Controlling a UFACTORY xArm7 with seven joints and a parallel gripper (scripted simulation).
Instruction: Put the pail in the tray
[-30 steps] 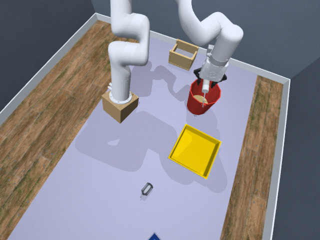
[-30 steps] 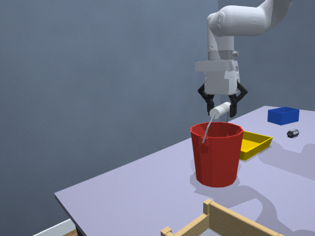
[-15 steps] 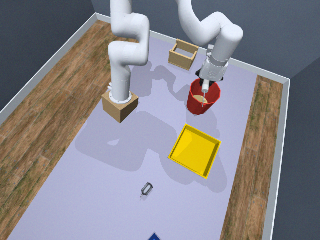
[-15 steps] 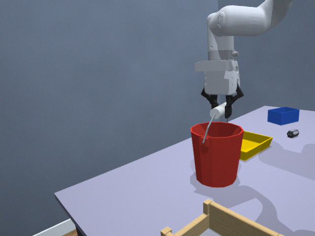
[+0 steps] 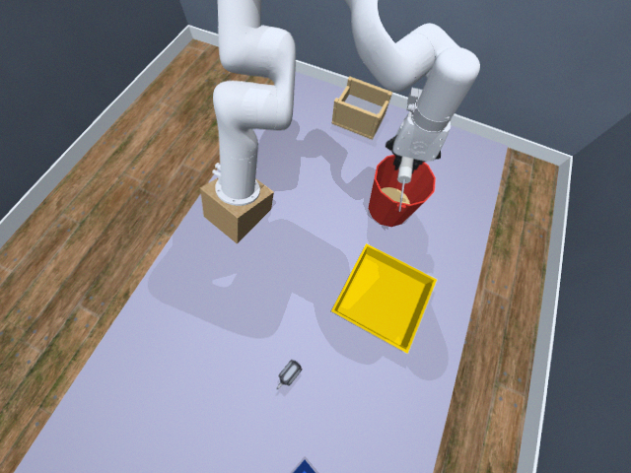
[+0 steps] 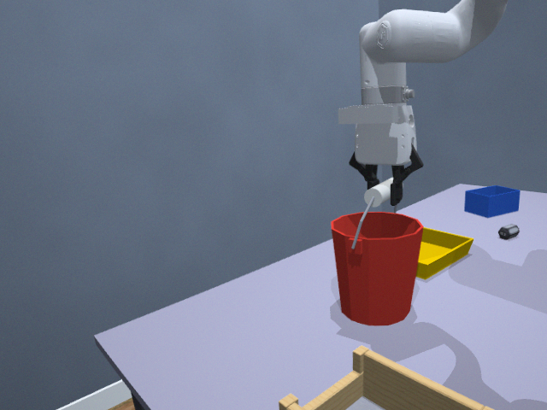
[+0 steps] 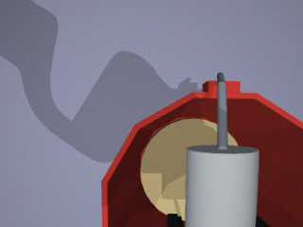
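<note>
Now: the red pail 9 cm below my hand and 1 cm ahead of it. Round my hand: wooden crate: 27 cm to the left, 26 cm behind, 19 cm below; then yellow drip tray: 26 cm to the right, 22 cm below, 14 cm ahead; then pail handle: 3 cm below, 1 cm ahead.
</note>
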